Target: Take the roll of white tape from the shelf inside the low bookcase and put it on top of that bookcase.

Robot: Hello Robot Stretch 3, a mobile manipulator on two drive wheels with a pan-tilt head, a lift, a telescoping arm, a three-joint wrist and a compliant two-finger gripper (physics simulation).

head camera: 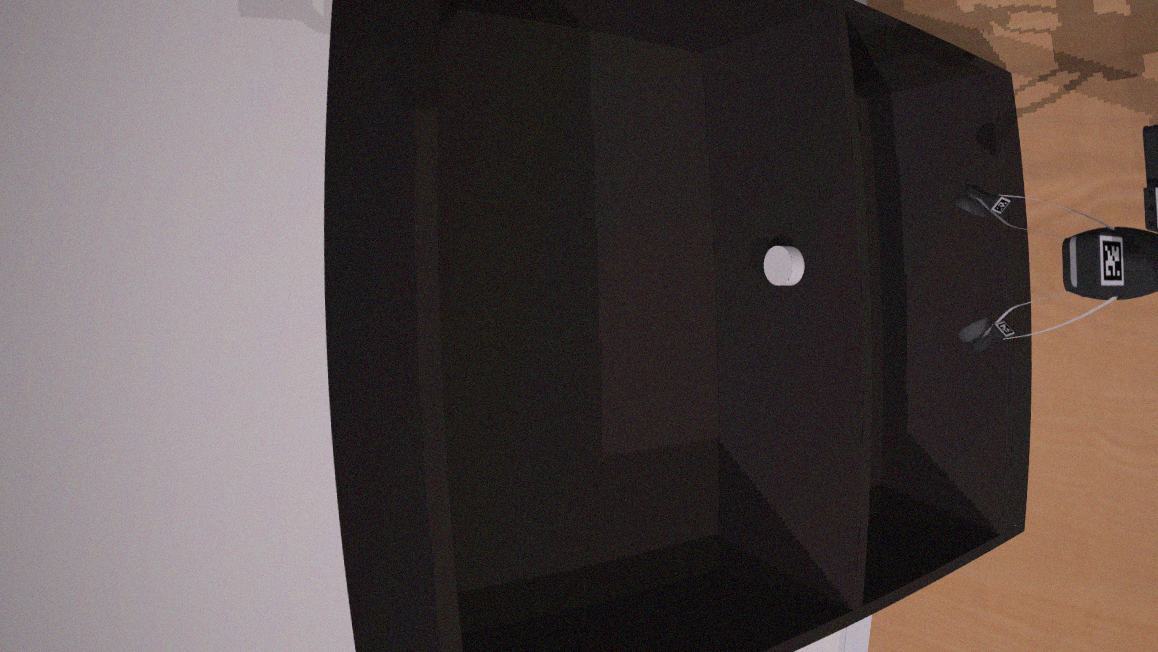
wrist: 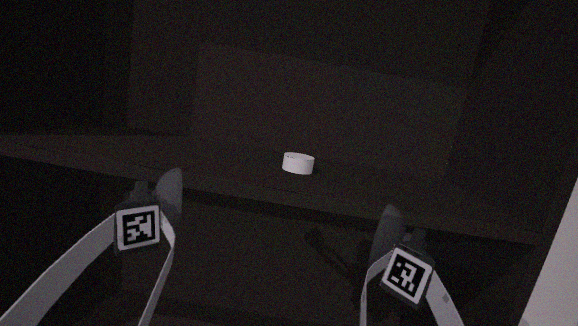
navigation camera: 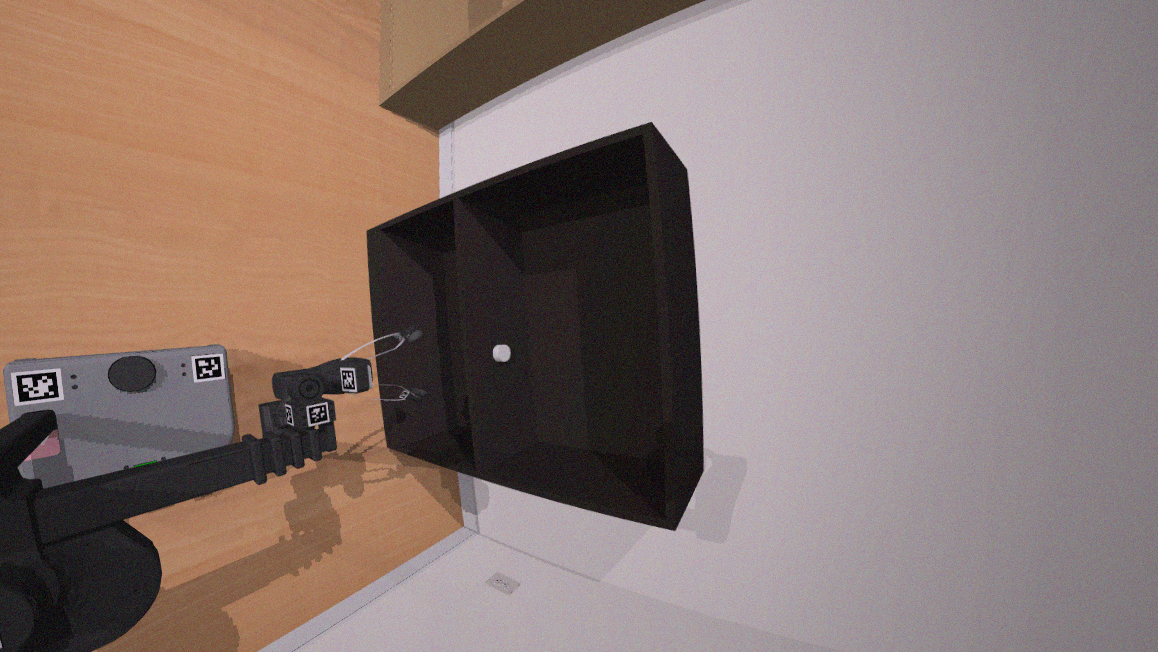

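Pixels of known places: gripper, fingertip midpoint: [head camera: 958, 268] [navigation camera: 423, 362]; robot's base at its link origin: [navigation camera: 133, 371].
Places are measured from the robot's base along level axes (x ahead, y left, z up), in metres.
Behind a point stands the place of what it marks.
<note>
The roll of white tape [head camera: 783, 265] @(y -0.736, x -0.032, z 0.541 m) [navigation camera: 501, 353] @(y -0.733, x -0.031, z 0.540 m) [wrist: 298, 163] lies flat on the middle shelf [head camera: 794, 388] @(y -0.741, x 0.124, z 0.517 m) [navigation camera: 492, 404] @(y -0.704, x -0.177, z 0.516 m) of the dark low bookcase [head camera: 368, 323] @(y -0.752, x 0.022, z 1.061 m) [navigation camera: 680, 323] @(y -0.716, x 0.034, z 1.061 m). The head and navigation views are turned sideways, with the bookcase top at the left in the head view and at the right in the navigation view. My gripper [head camera: 976, 267] @(y -0.465, x -0.020, z 0.555 m) [navigation camera: 415, 364] @(y -0.465, x -0.020, z 0.555 m) [wrist: 280, 209] @(y -0.465, x -0.020, z 0.555 m) is open and empty, pointing at the bookcase. In the head view its fingers overlap the lower compartment. In the wrist view the tape shows beyond the fingers, between them and past the shelf's front edge.
A brown piece of furniture [navigation camera: 502, 60] @(y -0.811, x 0.931, z 0.525 m) stands beside the bookcase, apart from it. The wall [head camera: 162, 323] @(y -0.963, x 0.018, z 1.245 m) [navigation camera: 891, 323] @(y -0.963, x 0.005, z 1.498 m) is behind the bookcase. A side wall with an outlet [navigation camera: 502, 582] @(y -0.772, x -0.869, z 0.398 m) shows in the navigation view. My arm [navigation camera: 162, 479] @(y -0.017, x -0.093, z 0.670 m) and grey base [navigation camera: 170, 413] @(y -0.053, x -0.092, z 0.160 m) are over the wooden floor.
</note>
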